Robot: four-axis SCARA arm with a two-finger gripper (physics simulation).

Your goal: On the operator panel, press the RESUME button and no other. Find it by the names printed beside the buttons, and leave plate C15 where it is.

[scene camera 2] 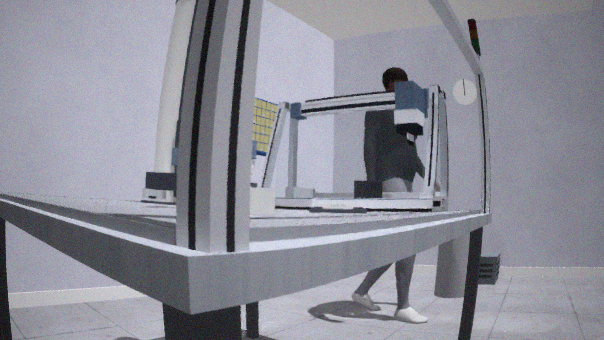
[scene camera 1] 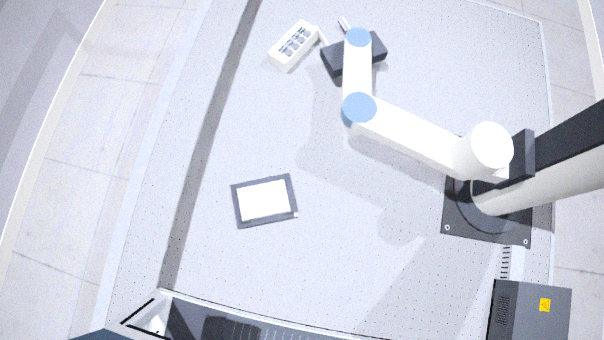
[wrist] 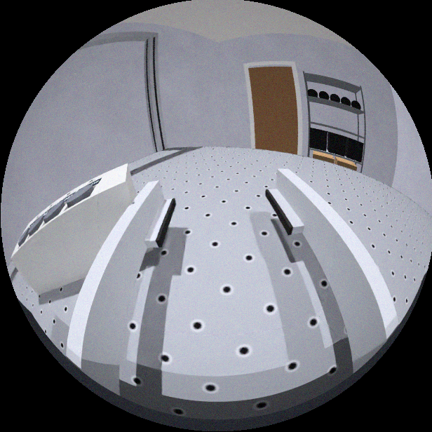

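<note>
The operator panel is a white box with a row of several grey buttons on top. In the wrist view it stands at the left, seen from its side. The names beside the buttons are too small or slanted to read, so I cannot tell which button is RESUME. My gripper is shut with nothing between its fingers; a gap shows between the pads. The fingers are low over the table, beside the panel's right end in scene camera 1. A white plate, likely C15, lies on a dark holder; its label is unreadable.
The arm's base plate is at the right of the table, with a grey control box below it. A tall frame post hides part of the panel in scene camera 2. A person is behind the table.
</note>
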